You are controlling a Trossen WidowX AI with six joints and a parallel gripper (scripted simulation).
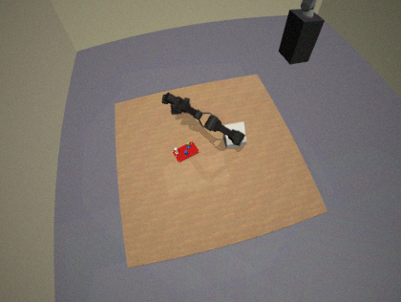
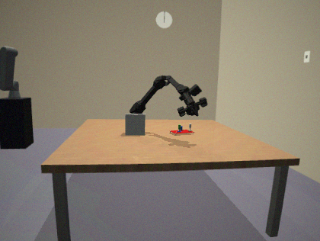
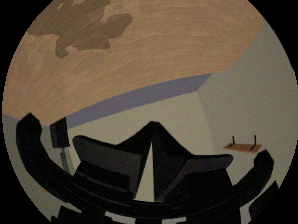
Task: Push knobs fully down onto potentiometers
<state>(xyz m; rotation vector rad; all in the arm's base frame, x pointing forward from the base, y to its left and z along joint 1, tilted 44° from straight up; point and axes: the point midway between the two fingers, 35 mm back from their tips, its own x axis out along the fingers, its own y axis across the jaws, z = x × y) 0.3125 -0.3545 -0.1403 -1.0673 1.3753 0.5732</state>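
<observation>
Now: the green knob 32 cm to the left of my gripper tip, 13 cm below it and 1 cm behind it. From my gripper tip the other things lie so: grey knob 34 cm to the left, 12 cm below, 8 cm ahead.
</observation>
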